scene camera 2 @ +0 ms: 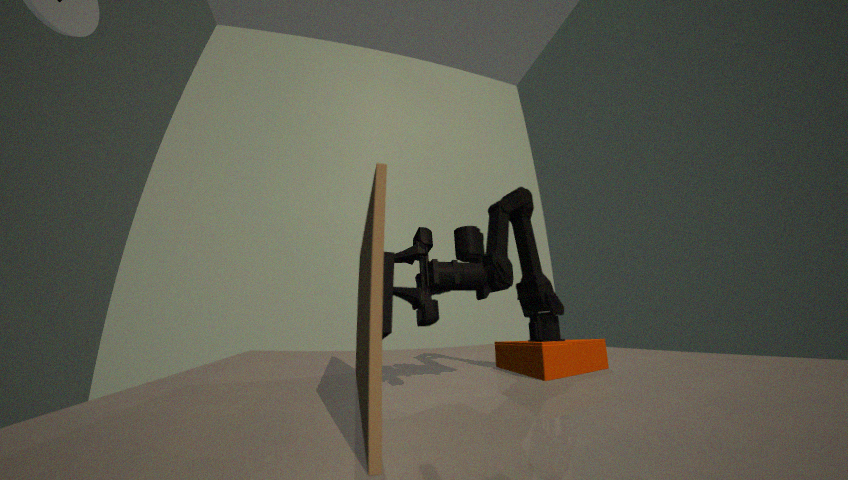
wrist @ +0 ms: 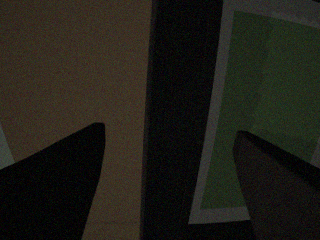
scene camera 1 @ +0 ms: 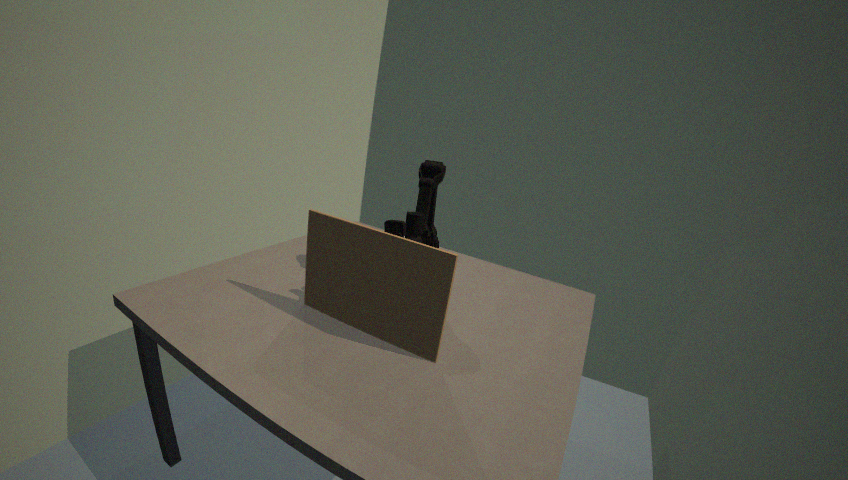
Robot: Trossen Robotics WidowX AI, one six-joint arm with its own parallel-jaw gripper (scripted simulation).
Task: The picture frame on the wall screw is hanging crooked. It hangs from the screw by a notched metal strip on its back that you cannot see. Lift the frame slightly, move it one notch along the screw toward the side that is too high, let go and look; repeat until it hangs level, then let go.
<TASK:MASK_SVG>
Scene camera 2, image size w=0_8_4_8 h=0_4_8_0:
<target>my gripper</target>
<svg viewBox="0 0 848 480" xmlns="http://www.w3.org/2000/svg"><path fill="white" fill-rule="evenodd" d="M419 227L413 238L413 246L395 253L394 263L408 263L412 265L415 260L419 261L420 273L415 277L417 288L393 287L393 295L408 301L412 305L412 309L416 310L418 326L429 326L437 323L439 320L438 300L432 299L432 296L445 292L460 291L464 283L464 270L461 263L457 260L438 262L437 259L432 259L429 261L428 253L433 247L432 231L425 227Z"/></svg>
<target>picture frame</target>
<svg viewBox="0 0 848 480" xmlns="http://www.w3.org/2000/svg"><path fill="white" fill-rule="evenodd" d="M393 252L384 252L382 339L392 333L395 256Z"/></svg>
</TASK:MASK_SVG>
